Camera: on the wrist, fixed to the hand. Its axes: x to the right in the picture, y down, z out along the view.
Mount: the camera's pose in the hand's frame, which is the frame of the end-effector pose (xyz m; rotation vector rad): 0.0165 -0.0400 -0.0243 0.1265 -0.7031 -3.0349
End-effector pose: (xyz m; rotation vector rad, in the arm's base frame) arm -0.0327 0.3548 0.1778 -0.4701 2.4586 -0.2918
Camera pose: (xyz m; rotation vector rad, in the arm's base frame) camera -0.0493 0.3141 0.2008 -2.6953 -0.6902 -0.8701
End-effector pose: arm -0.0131 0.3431 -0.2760 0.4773 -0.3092 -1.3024
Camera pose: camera -0.0312 0.3235 -0.3178 -0.0846 -0.0377 1.8177
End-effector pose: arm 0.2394 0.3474 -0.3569 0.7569 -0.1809 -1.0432
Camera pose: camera 0.2309 0.3341 -0.4040 -0.0216 -0.3459 2.0739
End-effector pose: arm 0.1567 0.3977 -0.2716 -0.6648 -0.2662 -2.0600
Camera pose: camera 0.1078 0.3974 -0.2799 0.1446 0.8562 0.8387
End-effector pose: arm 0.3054 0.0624 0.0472 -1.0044 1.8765 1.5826
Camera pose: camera 0.3289 0.0327 0.0152 -1.1690 -0.8361 -0.3820
